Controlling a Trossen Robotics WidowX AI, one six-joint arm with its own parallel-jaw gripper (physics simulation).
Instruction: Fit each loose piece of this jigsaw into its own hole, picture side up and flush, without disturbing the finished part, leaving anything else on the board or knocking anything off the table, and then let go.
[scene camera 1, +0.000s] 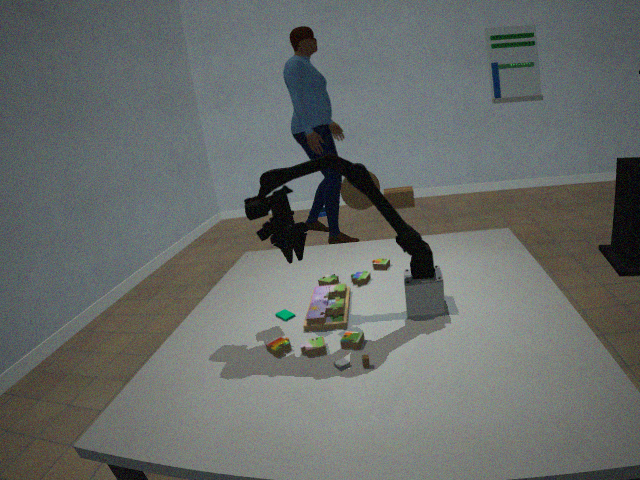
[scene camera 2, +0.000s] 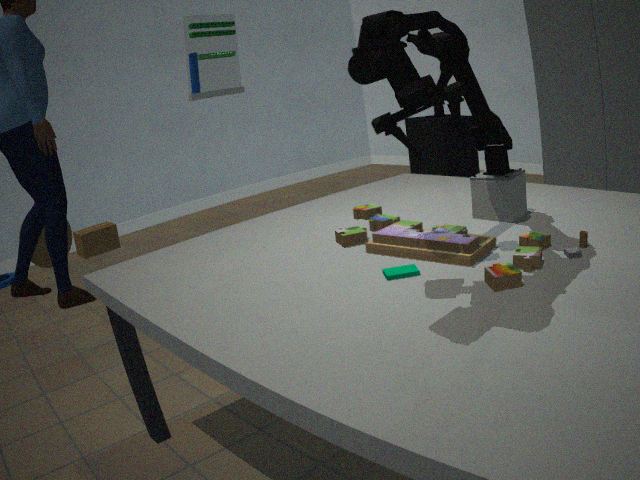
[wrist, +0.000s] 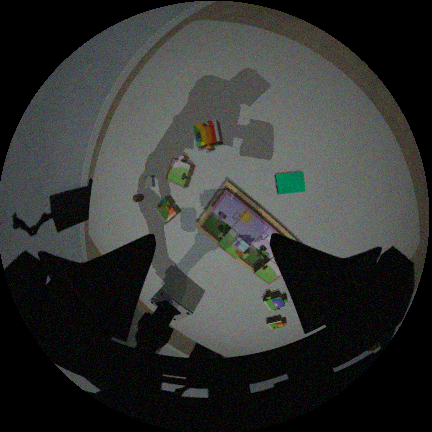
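The tray board (scene camera 1: 325, 327) (scene camera 2: 418, 251) (wrist: 250, 201) holds the purple-and-green finished part, with gaps along its green side. Loose pieces lie picture side up on the table: red-striped (scene camera 1: 279, 346) (scene camera 2: 503, 276) (wrist: 207, 134), pink-green (scene camera 1: 314, 346) (scene camera 2: 527, 257) (wrist: 180, 171) and orange-green (scene camera 1: 352, 339) (scene camera 2: 535, 239) (wrist: 168, 209) at one end; green-white (scene camera 1: 328, 280) (scene camera 2: 351, 236), blue-purple (scene camera 1: 360, 277) (scene camera 2: 384, 222) (wrist: 275, 301) and red-yellow (scene camera 1: 381, 264) (scene camera 2: 367, 211) (wrist: 276, 322) at the other. My gripper (scene camera 1: 295, 259) (wrist: 213, 239) is open and empty, high above the table. Its right finger covers part of the board in the wrist view.
A green tile (scene camera 1: 285, 315) (scene camera 2: 401, 272) (wrist: 290, 182) lies beside the board. A small grey block (scene camera 1: 342, 363) (scene camera 2: 572, 253) and a small brown peg (scene camera 1: 366, 361) (scene camera 2: 583, 238) (wrist: 138, 198) are near the orange-green piece. A person (scene camera 1: 308, 95) stands beyond the table.
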